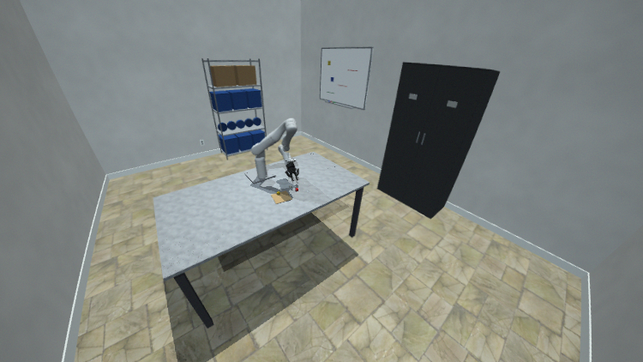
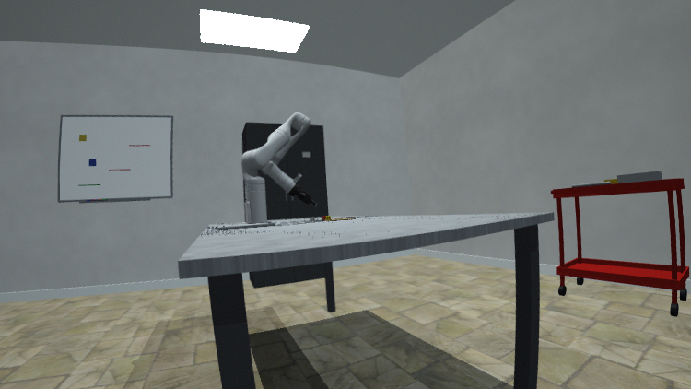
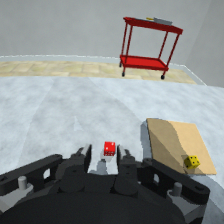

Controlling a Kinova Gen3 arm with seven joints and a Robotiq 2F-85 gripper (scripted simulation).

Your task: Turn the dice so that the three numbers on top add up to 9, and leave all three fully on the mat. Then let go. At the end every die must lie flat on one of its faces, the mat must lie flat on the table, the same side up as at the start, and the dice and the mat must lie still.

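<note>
Now: the red die 5 cm ahead of my hand, 2 cm to the right of it and 8 cm below it. The rest, counted from my hand: tan mat: 5 cm ahead, 19 cm to the right, 9 cm below; yellow die: 18 cm to the right, 8 cm below; white die: 2 cm behind, 4 cm to the right, 8 cm below.
</note>
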